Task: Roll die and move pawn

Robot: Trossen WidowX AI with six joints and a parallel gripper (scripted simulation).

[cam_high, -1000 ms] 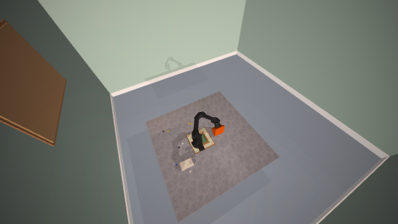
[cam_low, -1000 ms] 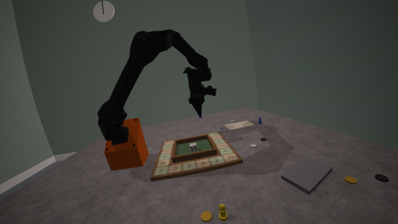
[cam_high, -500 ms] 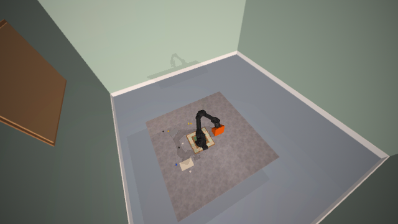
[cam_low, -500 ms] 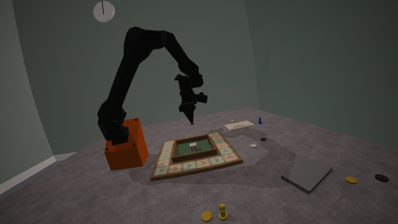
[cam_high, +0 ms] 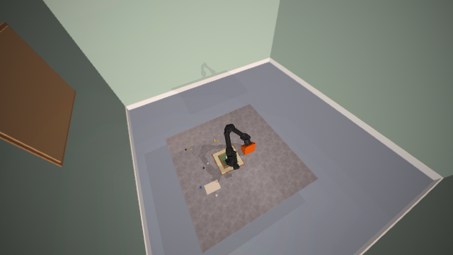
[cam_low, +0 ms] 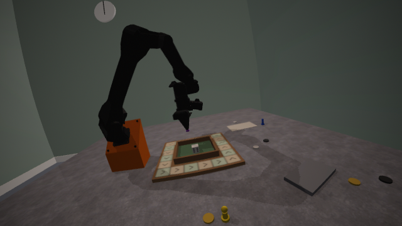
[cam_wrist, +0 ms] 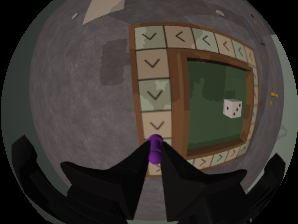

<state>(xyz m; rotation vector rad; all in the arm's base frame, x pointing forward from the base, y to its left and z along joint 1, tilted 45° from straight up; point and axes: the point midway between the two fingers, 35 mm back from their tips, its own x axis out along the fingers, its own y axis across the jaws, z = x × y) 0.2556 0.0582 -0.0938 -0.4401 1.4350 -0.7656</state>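
Now: gripper tip 120 mm to the left of the green dice tray, 60 mm above it and 10 mm short of it. The rest, counted from my gripper tip: cream card: 300 mm ahead, 70 mm to the left, 70 mm below; then purple pawn: 10 mm above; then white die: 130 mm to the right, 40 mm below, 10 mm ahead.
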